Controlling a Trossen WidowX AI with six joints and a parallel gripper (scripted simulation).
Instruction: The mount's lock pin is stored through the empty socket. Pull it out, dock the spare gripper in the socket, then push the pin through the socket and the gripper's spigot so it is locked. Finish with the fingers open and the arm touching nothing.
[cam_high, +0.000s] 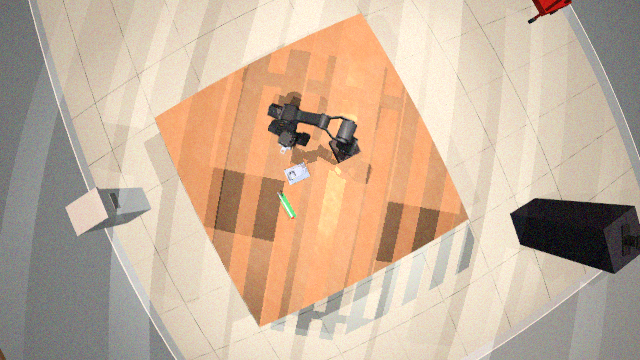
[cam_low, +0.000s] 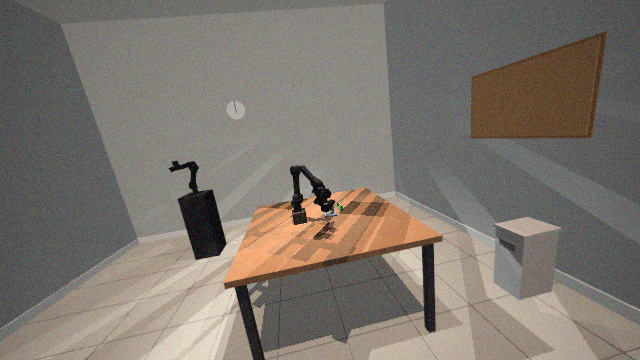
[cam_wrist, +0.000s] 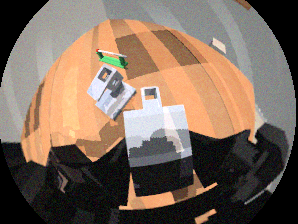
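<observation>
The grey mount is 140 mm to the left of my gripper tip, 60 mm below it and 30 mm ahead of it. Round my gripper tip: green part (270 mm to the left, 140 mm ahead, 90 mm below); spare gripper (20 mm above).
</observation>
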